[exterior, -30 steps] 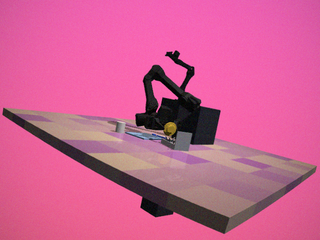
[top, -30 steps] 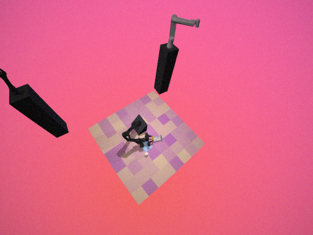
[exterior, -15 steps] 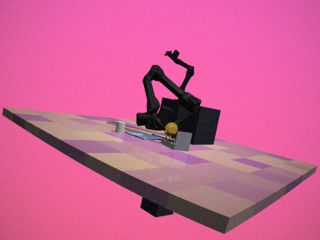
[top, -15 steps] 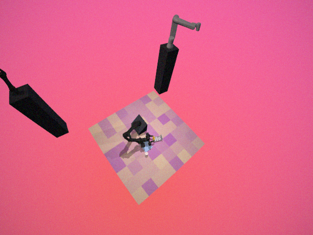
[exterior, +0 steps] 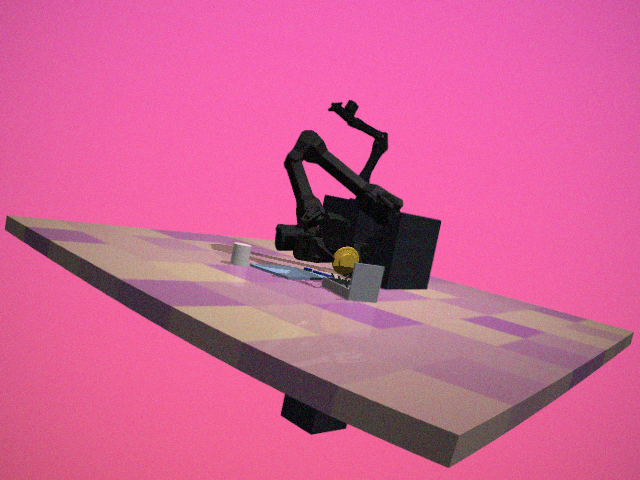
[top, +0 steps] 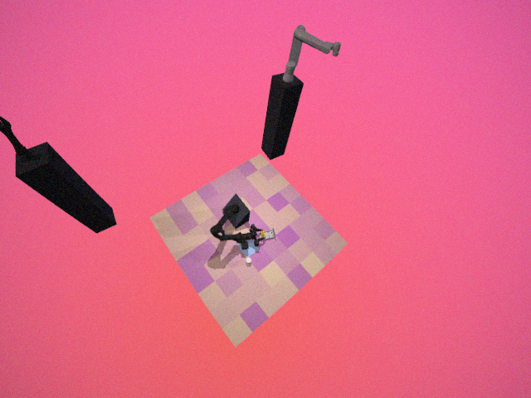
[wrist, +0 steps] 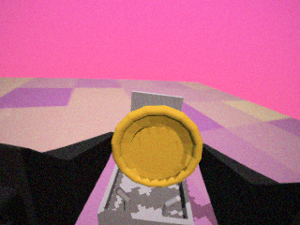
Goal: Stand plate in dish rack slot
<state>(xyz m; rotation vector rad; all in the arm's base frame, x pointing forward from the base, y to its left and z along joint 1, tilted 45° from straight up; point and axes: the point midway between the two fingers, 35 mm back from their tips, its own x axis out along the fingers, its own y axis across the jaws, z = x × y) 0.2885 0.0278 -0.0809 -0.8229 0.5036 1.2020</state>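
Right now my gripper tip is 1 cm short of the grey dish rack, 3 cm to the right of it and 4 cm above it. From my gripper tip the other things lie so: yellow plate 1 cm to the right; small pale cup 13 cm ahead, 23 cm to the right, 4 cm below; blue mat 2 cm ahead, 17 cm to the right, 6 cm below.
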